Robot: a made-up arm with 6 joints.
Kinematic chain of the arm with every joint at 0, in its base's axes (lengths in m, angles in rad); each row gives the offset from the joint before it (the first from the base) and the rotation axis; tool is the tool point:
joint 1: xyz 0 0 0.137 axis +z
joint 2: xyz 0 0.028 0 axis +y
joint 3: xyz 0 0 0.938 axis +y
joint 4: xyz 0 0 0.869 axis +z
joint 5: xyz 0 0 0 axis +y
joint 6: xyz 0 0 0.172 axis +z
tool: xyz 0 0 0
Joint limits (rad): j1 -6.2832..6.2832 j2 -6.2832..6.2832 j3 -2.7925..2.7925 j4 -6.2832..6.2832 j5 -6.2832..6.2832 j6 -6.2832..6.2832
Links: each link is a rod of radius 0.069 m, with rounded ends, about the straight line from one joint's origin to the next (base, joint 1, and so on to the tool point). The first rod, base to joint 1, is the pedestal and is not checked.
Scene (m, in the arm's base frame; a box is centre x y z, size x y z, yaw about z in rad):
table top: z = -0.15
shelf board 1: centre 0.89 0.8 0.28 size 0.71 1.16 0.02 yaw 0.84
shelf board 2: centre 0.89 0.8 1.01 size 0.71 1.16 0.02 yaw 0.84
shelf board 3: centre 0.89 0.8 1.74 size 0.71 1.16 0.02 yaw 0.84
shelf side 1: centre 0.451 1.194 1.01 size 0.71 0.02 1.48 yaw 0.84
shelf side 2: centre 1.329 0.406 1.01 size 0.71 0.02 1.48 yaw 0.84
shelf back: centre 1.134 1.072 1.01 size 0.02 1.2 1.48 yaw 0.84
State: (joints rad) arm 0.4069 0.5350 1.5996 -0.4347 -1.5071 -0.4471
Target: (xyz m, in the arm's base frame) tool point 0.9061 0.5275 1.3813
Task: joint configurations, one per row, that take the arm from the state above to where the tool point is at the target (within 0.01 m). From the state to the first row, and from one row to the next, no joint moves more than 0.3 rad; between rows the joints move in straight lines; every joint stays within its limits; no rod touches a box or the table.
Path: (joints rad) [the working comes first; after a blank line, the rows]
Joints at the target: 0.4362 0.2176 1.1557 -0.4048 -1.4503 -0.4471
Straight joint move there: touches shelf board 2.

1: 0.2974 0.3687 1.8295 -0.4255 -1.5614 -0.4471
2: 0.1878 0.2024 2.0593 -0.4164 -1.6156 -0.4471
3: 0.0783 0.0361 2.2892 -0.4072 -1.6699 -0.4471
4: 0.1030 -0.0470 2.0549 -0.3890 -1.6507 -0.4471
5: 0.1278 -0.1301 1.8205 -0.3709 -1.6315 -0.4471
6: 0.1525 -0.2132 1.5862 -0.3528 -1.6123 -0.4471
7: 0.2944 0.0022 1.3709 -0.3788 -1.5313 -0.4471
8: 0.4362 0.2176 1.1557 -0.4048 -1.4503 -0.4471

